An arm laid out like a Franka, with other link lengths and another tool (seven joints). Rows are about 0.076 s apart.
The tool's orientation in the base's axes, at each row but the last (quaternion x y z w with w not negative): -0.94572, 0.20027, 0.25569, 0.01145; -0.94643, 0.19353, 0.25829, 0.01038; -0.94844, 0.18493, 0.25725, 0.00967; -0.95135, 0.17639, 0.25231, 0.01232; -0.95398, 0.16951, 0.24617, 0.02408
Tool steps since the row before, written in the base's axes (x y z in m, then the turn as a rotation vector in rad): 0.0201, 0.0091, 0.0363, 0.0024, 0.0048, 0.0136; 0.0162, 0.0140, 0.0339, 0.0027, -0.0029, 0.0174; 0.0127, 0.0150, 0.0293, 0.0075, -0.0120, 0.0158; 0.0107, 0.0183, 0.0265, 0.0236, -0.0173, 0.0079; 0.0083, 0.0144, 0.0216, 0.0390, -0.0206, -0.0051
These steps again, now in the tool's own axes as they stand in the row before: -0.0053, -0.0132, -0.0400, -0.0065, -0.0042, -0.0124; -0.0089, -0.0162, -0.0355, -0.0054, 0.0031, -0.0167; -0.0094, -0.0162, -0.0299, 0.0024, 0.0097, -0.0187; -0.0102, -0.0191, -0.0262, 0.0210, 0.0087, -0.0201; -0.0080, -0.0155, -0.0209, 0.0409, 0.0061, -0.0162
